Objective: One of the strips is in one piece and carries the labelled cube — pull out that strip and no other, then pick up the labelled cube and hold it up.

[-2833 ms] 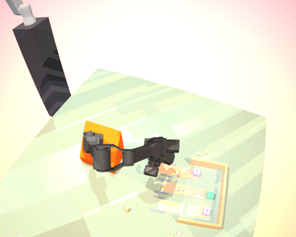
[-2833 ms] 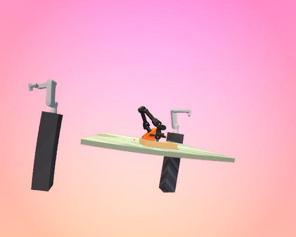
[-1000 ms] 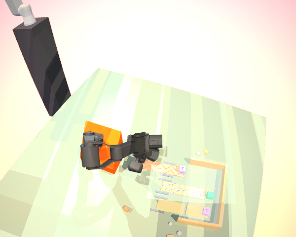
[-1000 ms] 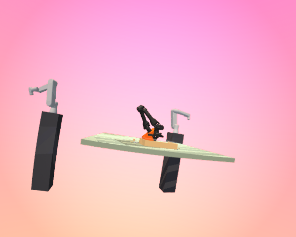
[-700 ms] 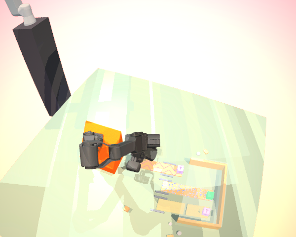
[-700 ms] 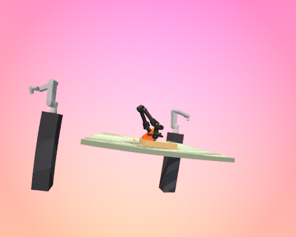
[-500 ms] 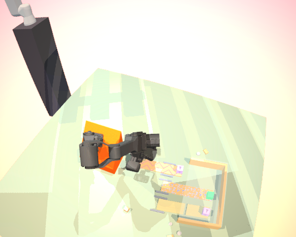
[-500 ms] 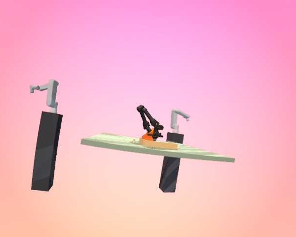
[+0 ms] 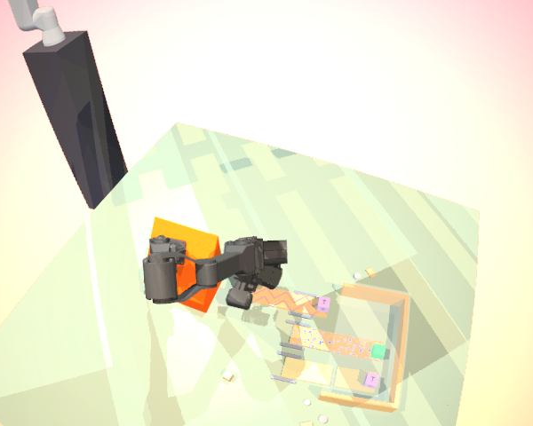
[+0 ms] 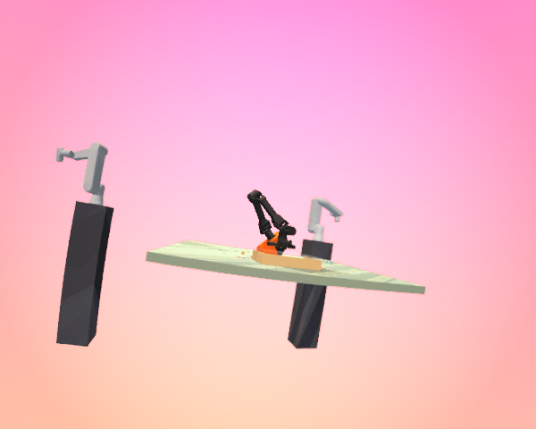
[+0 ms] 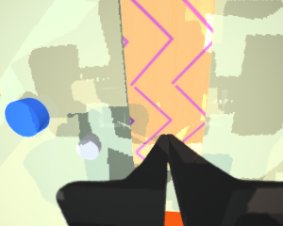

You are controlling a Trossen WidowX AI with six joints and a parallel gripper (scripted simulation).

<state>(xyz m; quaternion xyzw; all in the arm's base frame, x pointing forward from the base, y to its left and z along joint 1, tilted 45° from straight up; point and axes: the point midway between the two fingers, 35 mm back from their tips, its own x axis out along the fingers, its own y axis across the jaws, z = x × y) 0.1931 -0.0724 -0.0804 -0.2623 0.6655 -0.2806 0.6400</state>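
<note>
The zigzag strip is 100 mm ahead of my gripper tip. From my gripper tip the other things lie so: speckled strip (270 mm ahead, 100 mm to the right); then tan cube (260 mm to the right, 20 mm ahead, 10 mm above); then blue disc (110 mm to the left, 20 mm ahead).
</note>
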